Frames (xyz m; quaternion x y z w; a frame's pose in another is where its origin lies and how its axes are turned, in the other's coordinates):
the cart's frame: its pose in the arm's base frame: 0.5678 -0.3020 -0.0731 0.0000 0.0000 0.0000 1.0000
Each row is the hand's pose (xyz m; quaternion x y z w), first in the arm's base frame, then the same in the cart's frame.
Working: the arm's base frame: its pose in the cart's frame: -0.5678 0.3020 0.0731 0.0000 0.0000 0.0000 1.0000

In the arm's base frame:
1: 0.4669 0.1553 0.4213 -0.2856 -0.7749 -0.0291 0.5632
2: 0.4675 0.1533 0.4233 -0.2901 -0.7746 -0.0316 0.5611
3: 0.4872 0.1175 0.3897 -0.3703 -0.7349 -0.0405 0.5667
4: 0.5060 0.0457 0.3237 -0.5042 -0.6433 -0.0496 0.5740
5: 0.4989 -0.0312 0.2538 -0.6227 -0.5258 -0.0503 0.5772
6: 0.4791 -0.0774 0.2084 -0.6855 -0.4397 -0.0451 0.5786
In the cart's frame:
1: -0.1009 0.4573 0.4944 -0.2856 -0.7749 -0.0291 0.5632
2: -0.1003 0.4553 0.4964 -0.2901 -0.7746 -0.0316 0.5611
3: -0.0806 0.4195 0.4628 -0.3703 -0.7349 -0.0405 0.5667
4: -0.0618 0.3477 0.3968 -0.5042 -0.6433 -0.0496 0.5740
5: -0.0689 0.2708 0.3269 -0.6227 -0.5258 -0.0503 0.5772
6: -0.0887 0.2246 0.2815 -0.6855 -0.4397 -0.0451 0.5786

